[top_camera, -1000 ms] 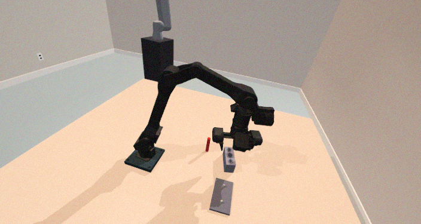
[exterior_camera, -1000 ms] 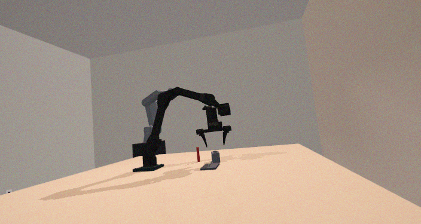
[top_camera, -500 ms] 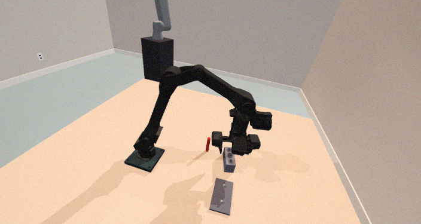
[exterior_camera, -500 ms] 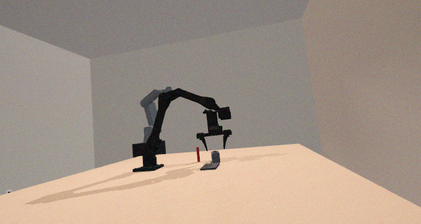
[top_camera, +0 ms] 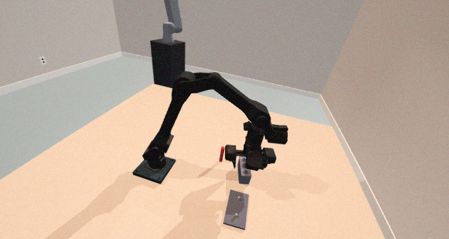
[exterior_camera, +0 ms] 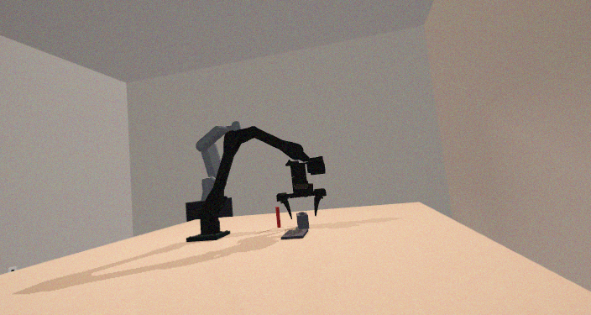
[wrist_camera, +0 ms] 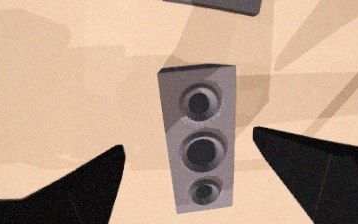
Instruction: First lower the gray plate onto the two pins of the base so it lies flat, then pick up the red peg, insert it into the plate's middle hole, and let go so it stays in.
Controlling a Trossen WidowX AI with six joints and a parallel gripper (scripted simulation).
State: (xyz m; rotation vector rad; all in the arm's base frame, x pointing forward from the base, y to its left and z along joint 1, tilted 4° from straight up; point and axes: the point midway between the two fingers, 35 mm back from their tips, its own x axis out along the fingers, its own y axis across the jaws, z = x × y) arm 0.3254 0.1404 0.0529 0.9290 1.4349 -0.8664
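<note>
Right now the gray plate is right at my gripper tip. Also, from my gripper tip: red peg 110 mm behind, 10 mm to the left; flat base 150 mm to the right, 30 mm below, 20 mm ahead.
</note>
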